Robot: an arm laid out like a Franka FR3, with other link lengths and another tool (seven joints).
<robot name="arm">
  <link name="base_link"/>
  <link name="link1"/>
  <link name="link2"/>
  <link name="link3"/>
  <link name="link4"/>
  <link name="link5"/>
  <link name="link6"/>
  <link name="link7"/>
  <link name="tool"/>
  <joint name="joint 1" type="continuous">
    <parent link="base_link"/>
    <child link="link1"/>
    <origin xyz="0 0 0.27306" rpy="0 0 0"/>
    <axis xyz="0 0 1"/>
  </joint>
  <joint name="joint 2" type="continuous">
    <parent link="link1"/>
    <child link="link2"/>
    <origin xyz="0 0 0" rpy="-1.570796 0 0"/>
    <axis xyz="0 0 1"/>
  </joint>
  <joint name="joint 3" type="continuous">
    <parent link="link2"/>
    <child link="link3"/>
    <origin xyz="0 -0.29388 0" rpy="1.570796 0 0"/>
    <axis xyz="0 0 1"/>
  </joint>
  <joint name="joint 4" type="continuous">
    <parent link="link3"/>
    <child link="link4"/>
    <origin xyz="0.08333 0 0" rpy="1.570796 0 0"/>
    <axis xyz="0 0 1"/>
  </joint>
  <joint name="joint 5" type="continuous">
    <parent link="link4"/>
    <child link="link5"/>
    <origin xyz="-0.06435 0.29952 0" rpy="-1.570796 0 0"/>
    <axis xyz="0 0 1"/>
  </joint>
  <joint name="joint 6" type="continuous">
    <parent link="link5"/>
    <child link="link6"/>
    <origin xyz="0 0 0" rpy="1.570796 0 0"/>
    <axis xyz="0 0 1"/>
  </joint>
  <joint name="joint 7" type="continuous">
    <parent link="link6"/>
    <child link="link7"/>
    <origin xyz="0.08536 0 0" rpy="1.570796 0 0"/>
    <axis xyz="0 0 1"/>
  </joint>
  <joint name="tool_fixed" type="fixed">
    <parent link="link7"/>
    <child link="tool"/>
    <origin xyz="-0.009 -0.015 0.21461" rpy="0.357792 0 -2.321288"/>
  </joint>
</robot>
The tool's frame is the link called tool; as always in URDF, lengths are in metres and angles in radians. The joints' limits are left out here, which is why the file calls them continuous.
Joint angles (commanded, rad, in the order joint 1, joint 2, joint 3, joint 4, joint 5, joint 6, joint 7), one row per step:
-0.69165 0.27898 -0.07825 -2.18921 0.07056 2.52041 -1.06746
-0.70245 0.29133 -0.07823 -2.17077 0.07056 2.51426 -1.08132
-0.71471 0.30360 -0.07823 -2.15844 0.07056 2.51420 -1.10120
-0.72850 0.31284 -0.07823 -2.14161 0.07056 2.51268 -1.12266
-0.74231 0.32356 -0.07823 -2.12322 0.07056 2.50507 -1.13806
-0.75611 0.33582 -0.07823 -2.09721 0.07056 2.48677 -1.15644
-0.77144 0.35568 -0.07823 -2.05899 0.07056 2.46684 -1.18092
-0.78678 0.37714 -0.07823 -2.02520 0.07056 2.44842 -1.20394
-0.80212 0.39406 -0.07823 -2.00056 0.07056 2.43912 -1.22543
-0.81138 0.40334 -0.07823 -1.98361 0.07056 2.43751 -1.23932
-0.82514 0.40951 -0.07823 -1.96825 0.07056 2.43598 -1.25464
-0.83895 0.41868 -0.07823 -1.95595 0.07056 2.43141 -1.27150
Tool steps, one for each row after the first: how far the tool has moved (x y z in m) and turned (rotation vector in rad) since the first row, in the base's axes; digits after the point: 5 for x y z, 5 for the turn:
-0.00059 -0.00687 -0.00055 -0.00113 0.00075 0.00360
-0.00280 -0.01359 -0.00256 -0.00282 0.00187 0.01147
-0.00427 -0.02217 -0.00181 -0.00876 -0.00132 0.01952
-0.00640 -0.02999 -0.00178 -0.00991 -0.00062 0.02169
-0.00822 -0.03811 -0.00093 -0.00748 0.00289 0.02728
-0.00863 -0.04925 -0.00006 -0.00784 0.00488 0.03781
-0.01049 -0.05914 -0.00138 -0.00470 0.00984 0.04679
-0.01334 -0.06832 -0.00272 -0.00492 0.01194 0.05381
-0.01407 -0.07523 -0.00208 -0.01069 0.00905 0.05892
-0.01686 -0.08352 -0.00032 -0.01773 0.00523 0.06090
-0.02126 -0.09006 -0.00141 -0.01765 0.00705 0.06441

